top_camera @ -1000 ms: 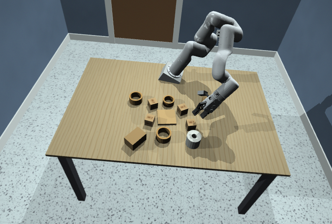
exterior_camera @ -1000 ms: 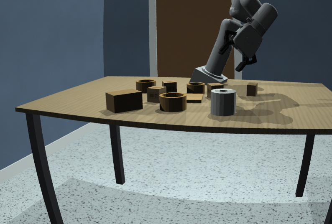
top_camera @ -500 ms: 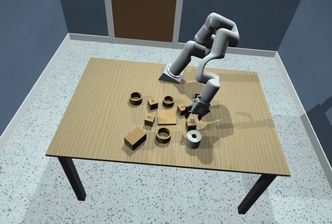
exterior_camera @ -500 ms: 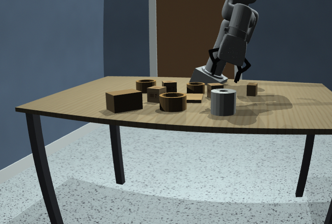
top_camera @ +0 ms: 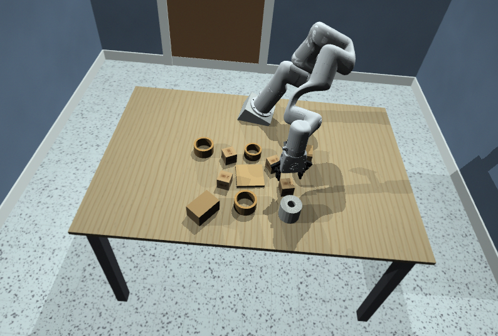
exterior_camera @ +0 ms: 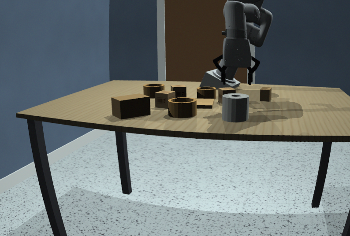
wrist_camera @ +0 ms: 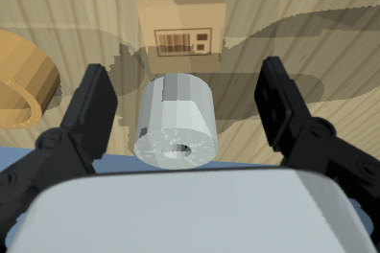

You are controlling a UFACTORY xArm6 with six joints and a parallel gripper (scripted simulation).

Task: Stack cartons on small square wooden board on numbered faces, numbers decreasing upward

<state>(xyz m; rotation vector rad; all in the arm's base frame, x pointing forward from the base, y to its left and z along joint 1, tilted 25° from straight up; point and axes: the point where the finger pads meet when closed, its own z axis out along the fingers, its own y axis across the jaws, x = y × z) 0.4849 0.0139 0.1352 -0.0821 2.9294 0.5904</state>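
My hand is 8 cm past the small square wooden board, 15 cm to the left of it and 10 cm above it. From my hand the other things lie so: larger carton box (10 cm ahead, 35 cm to the right, 7 cm below); then narrower brown box (20 cm behind, 13 cm to the left, 8 cm below); then brown cube carton (18 cm behind, 24 cm to the right, 7 cm below).
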